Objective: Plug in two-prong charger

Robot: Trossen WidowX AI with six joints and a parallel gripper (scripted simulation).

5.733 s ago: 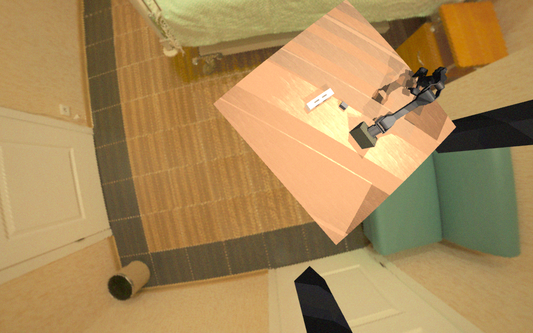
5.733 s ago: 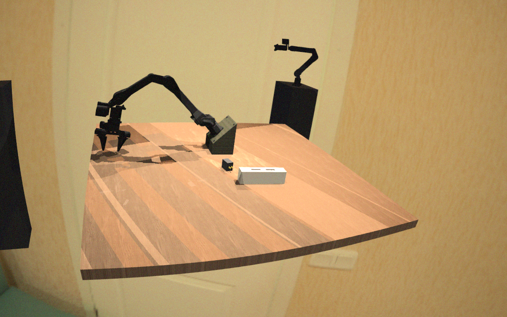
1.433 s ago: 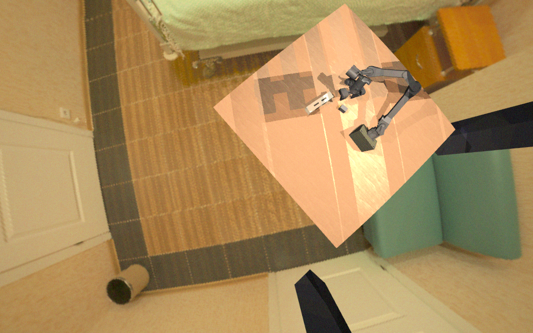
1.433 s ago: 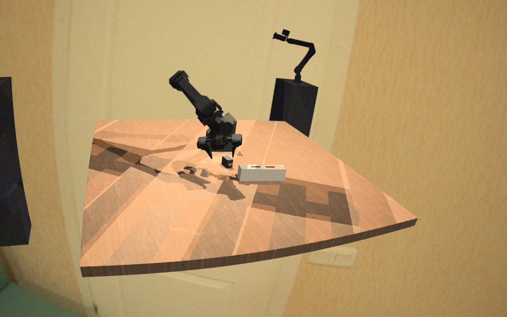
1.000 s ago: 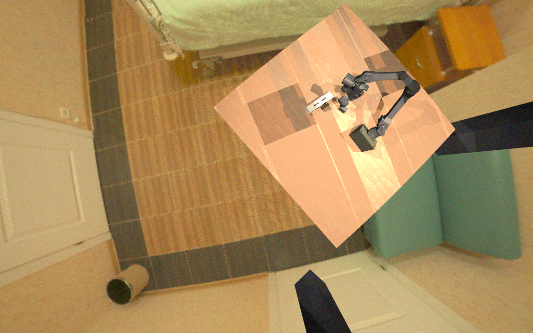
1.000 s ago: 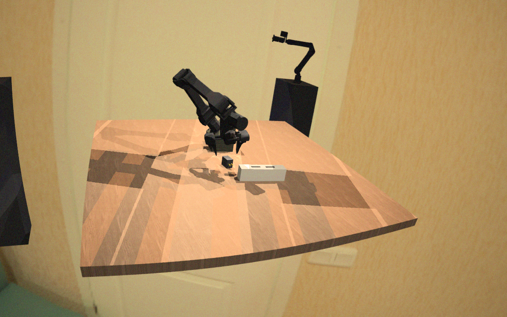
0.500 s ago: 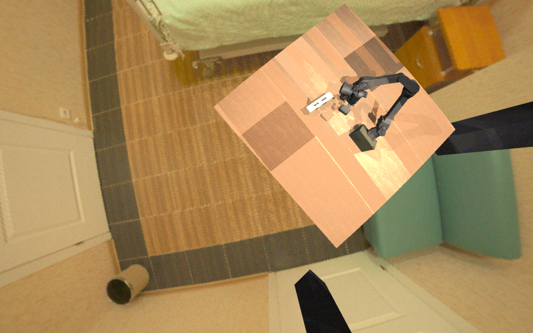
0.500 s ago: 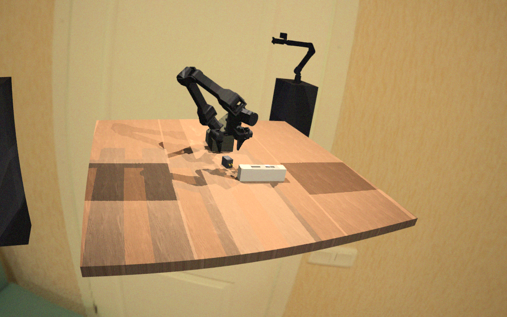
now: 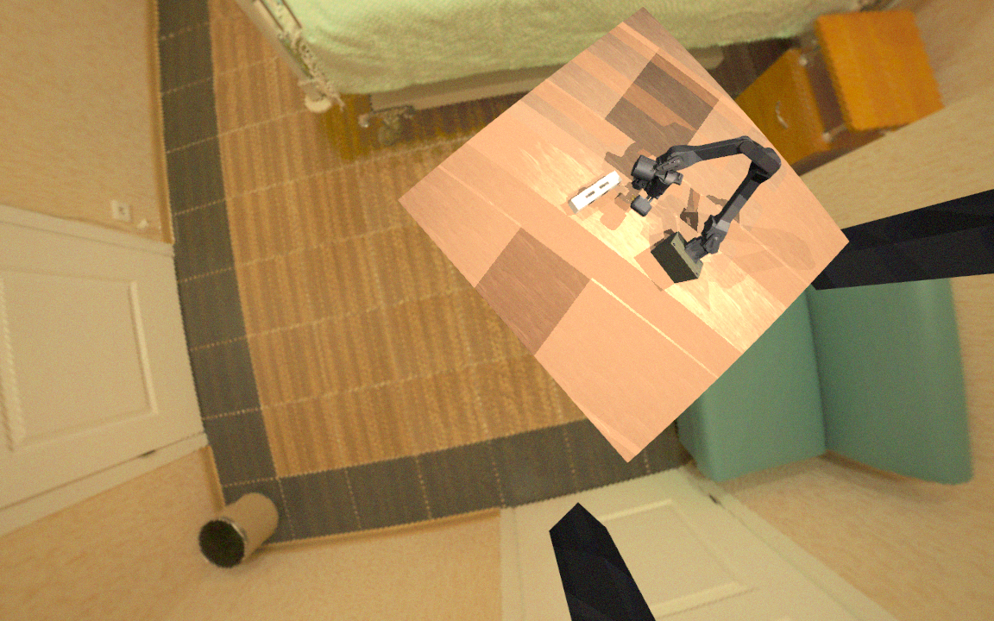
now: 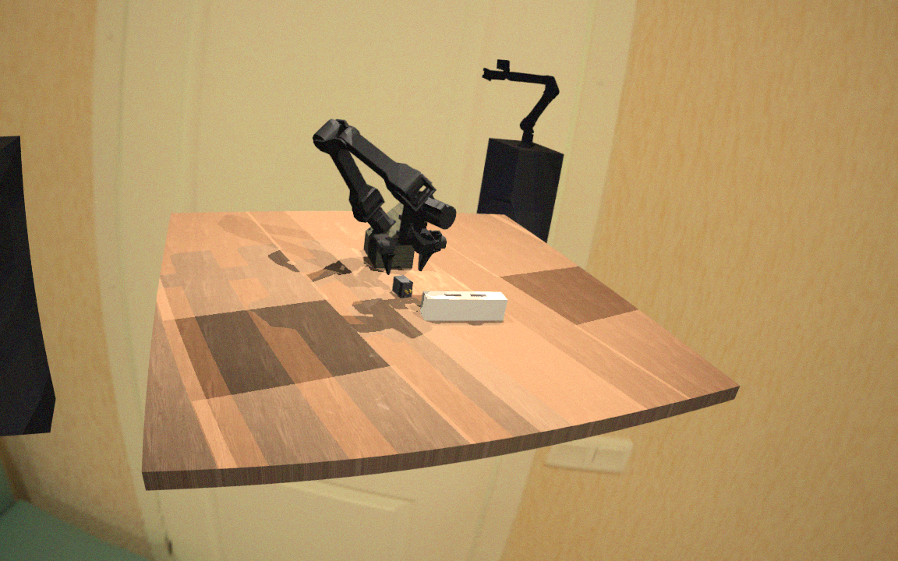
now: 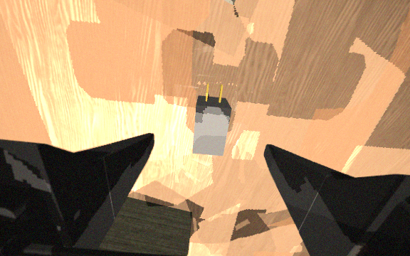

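Now: gripper tip 4 cm above the two-prong charger and 2 cm short of it.
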